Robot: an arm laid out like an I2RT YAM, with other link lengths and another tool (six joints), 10 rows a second.
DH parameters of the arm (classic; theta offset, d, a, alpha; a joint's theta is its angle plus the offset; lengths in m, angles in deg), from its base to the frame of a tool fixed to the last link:
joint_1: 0 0.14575 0.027 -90
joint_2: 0 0 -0.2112 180
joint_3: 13.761 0 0.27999 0
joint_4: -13.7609 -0.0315 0.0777 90
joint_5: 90 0.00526 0 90
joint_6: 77 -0.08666 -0.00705 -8.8
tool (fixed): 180 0.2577 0 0
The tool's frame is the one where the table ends.
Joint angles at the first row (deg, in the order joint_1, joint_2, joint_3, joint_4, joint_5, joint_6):
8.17 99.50 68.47 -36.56 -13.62 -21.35
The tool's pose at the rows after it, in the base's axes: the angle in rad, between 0 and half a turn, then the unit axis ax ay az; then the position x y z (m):
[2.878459, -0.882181, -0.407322, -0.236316, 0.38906, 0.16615, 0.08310]
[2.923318, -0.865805, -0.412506, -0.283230, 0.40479, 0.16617, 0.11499]
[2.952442, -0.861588, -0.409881, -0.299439, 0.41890, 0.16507, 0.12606]
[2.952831, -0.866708, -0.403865, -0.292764, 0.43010, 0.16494, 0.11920]
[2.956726, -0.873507, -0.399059, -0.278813, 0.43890, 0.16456, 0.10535]
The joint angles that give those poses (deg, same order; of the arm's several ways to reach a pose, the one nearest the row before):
8.17 94.93 68.99 -35.78 -14.67 -22.23
8.18 92.03 70.57 -34.20 -13.89 -22.67
8.17 93.07 73.21 -33.49 -12.75 -22.59
8.09 96.76 76.11 -33.49 -12.31 -22.06
8.17 100.79 78.56 -33.49 -11.43 -21.71

